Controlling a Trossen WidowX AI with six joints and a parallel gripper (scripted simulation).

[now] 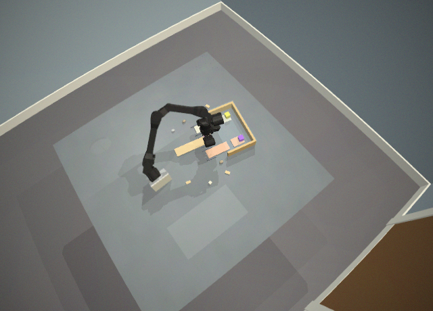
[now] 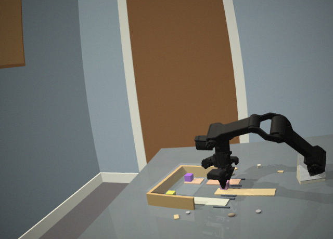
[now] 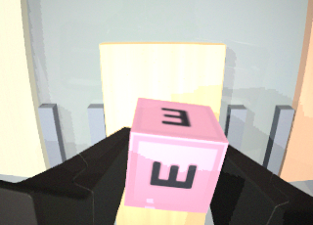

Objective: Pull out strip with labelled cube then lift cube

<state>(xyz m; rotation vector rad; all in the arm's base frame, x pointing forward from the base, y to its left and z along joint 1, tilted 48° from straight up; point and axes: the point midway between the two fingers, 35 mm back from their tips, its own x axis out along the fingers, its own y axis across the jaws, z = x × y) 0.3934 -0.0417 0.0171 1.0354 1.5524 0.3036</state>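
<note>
Now: the tan strip 8 cm behind my gripper tip, 3 cm to the left of it and 2 cm below it. Also, from my gripper tip: pink labelled cube: 1 cm above.
</note>
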